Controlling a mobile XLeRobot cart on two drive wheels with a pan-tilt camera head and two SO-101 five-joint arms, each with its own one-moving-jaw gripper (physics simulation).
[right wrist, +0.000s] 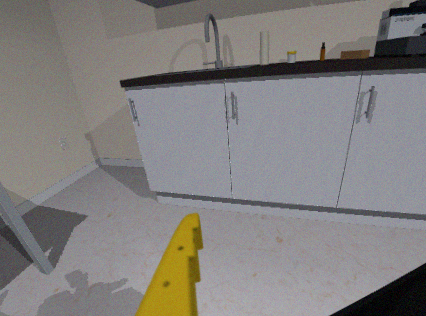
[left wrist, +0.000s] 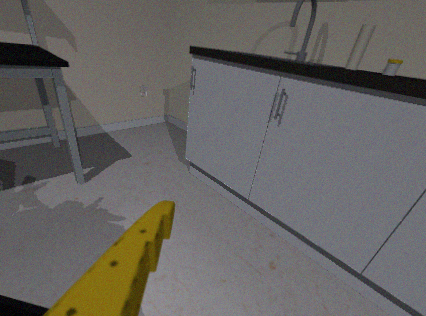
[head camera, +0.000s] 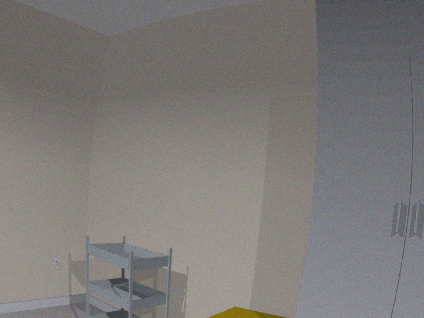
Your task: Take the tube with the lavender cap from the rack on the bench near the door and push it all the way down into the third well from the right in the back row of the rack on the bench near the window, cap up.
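Places are measured from the left arm's base along level axes (x down, y right, z back), in centimetres.
Pixels of known places: left end effector, tool point: (left wrist: 173, 215); right end effector, tool point: (right wrist: 200, 225).
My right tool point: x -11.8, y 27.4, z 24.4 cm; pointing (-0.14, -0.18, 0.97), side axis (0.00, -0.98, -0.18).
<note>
Behind a point stands the place of what it marks.
My left gripper (left wrist: 172, 220) shows one yellow notched jaw in the left wrist view; the moving jaw is swung out of the picture, so it is fully open and empty, above the floor. My right gripper (right wrist: 200, 232) likewise shows one notched yellow jaw in the right wrist view and is fully open and empty. The tube with the lavender cap and the two racks do not show in any view.
A long white cabinet (left wrist: 225, 125) {x 24.2, y 12.4, z 134.5 cm} (right wrist: 290, 135) {x 19.8, y -36.2, z 102.0 cm} with a dark top carries a tap (left wrist: 312, 30) (right wrist: 217, 45) {x -28.0, y -23.9, z 168.2 cm} and a yellow-lidded jar (left wrist: 392, 67) {x -16.5, y -52.7, z 125.4 cm} (right wrist: 291, 57) {x -16.3, y -52.3, z 125.7 cm}. A dark-topped table (left wrist: 30, 56) {x 1.3, y 112.5, z 116.4 cm} stands at left. A grey shelf cart (head camera: 131, 285) {x 20.4, y -25.2, z -207.6 cm} stands by the wall, left of a tall cabinet (head camera: 365, 125) {x -71.1, y 77.6, z -148.0 cm}.
</note>
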